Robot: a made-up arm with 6 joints.
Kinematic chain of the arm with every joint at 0, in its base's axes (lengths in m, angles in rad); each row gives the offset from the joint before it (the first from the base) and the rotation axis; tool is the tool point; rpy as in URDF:
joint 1: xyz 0 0 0.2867 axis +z
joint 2: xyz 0 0 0 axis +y
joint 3: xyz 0.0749 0 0.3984 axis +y
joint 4: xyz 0.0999 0 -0.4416 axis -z
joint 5: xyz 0 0 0 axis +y
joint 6: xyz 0.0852 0 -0.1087 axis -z
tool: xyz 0 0 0 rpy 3.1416 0 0
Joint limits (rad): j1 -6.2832..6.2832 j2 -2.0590..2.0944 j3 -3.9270..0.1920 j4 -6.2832..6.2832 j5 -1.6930..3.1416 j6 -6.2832..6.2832
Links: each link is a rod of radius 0.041 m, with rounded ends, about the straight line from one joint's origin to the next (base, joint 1, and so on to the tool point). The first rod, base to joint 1, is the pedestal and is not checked.
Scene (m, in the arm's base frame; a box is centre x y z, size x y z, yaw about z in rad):
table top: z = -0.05
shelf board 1: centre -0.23 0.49 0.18 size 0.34 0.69 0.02 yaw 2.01
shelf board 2: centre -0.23 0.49 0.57 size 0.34 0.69 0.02 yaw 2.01
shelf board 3: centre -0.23 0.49 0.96 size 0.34 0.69 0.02 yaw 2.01
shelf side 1: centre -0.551 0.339 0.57 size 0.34 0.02 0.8 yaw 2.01
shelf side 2: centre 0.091 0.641 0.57 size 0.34 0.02 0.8 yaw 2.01
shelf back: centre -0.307 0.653 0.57 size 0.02 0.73 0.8 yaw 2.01
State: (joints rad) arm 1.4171 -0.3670 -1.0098 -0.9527 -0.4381 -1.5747
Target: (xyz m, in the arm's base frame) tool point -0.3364 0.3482 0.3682
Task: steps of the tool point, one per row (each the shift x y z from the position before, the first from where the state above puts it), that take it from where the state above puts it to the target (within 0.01 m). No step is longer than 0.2 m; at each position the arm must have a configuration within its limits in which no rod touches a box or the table.
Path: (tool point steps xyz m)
1: -0.0821 -0.1432 -0.0065
2: -0.0280 -0.1384 -0.0397
3: -0.0759 0.0409 -0.1726
4: -0.0362 -0.0554 -0.1694
5: -0.0435 0.0893 0.0087
6: -0.0410 0.0905 -0.0087

